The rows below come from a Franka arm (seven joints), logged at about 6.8 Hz.
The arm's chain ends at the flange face. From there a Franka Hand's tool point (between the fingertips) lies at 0.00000 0.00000 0.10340 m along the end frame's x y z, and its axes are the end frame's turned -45 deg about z.
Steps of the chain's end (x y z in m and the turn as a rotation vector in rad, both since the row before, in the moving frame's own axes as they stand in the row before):
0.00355 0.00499 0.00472 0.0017 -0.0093 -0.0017
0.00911 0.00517 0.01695 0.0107 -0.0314 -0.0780
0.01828 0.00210 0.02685 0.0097 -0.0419 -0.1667
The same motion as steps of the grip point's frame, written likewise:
-0.00157 0.00523 0.00472 0.0078 -0.0054 -0.0017
0.00115 0.00708 0.01689 0.0298 -0.0146 -0.0780
0.00878 0.01085 0.02675 0.0365 -0.0228 -0.1667

